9 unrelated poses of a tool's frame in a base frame.
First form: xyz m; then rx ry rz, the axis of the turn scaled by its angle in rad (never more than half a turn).
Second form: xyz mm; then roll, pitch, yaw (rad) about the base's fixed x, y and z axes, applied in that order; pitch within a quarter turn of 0, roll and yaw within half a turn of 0. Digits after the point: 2 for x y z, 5 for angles.
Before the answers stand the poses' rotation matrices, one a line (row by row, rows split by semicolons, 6 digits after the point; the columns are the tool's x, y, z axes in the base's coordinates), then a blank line. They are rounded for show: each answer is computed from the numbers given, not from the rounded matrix.
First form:
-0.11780, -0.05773, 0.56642, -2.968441, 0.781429, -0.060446
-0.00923, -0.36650, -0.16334, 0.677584, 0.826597, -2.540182
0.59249, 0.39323, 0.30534, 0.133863, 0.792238, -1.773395
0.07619, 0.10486, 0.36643, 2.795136, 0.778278, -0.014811
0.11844, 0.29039, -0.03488, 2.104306, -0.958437, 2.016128
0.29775, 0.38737, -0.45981, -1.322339, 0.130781, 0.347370
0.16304, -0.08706, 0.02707, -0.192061, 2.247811, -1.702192
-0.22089, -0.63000, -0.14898, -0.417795, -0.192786, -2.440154
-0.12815, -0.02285, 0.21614, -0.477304, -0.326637, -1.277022
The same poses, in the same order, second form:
0.869827 -0.490147 0.056187; -0.492957 -0.868051 0.058991; 0.019859 -0.079010 -0.996676
-0.810072 0.488840 -0.323757; -0.204695 -0.753216 -0.625113; -0.549439 -0.440115 0.710222
-0.360852 0.885455 0.292841; -0.808944 -0.140912 -0.570748; -0.464107 -0.442848 0.767132
0.858115 0.510601 0.054089; 0.508173 -0.829483 -0.231771; -0.073477 0.226373 -0.971265
-0.057559 -0.476453 0.877314; -0.379567 -0.802336 -0.460636; 0.923372 -0.359513 -0.134664
0.941285 -0.321712 -0.102390; 0.174307 0.203362 0.963463; -0.289135 -0.924741 0.247499
-0.941643 0.081433 0.326614; -0.292308 0.283350 -0.913383; -0.166925 -0.955553 -0.243011
-0.740251 0.624678 0.248607; -0.577889 -0.780156 0.239587; 0.343617 0.033687 0.938506
0.264538 0.963959 0.028327; -0.831972 0.213266 0.512192; 0.487691 -0.159062 0.858404

-117.80, -57.73, 566.42, -3.06249, -0.01986, -0.51560
-9.23, -366.50, -163.34, -0.55477, 0.58169, -2.89409
592.49, 393.23, 305.34, -0.52354, 0.48263, -1.99038
76.19, 104.86, 366.43, 2.91261, 0.07354, 0.53466
118.44, 290.39, -34.88, -1.92919, -1.17677, -1.72129
297.75, 387.37, -459.81, -1.30928, 0.29332, 0.18311
163.04, -87.06, 27.07, -1.81983, 0.16771, -2.84060
-220.89, -630.00, -148.98, 0.03588, -0.35077, -2.47875
-128.15, -22.85, 216.14, -0.18322, -0.50944, -1.26294

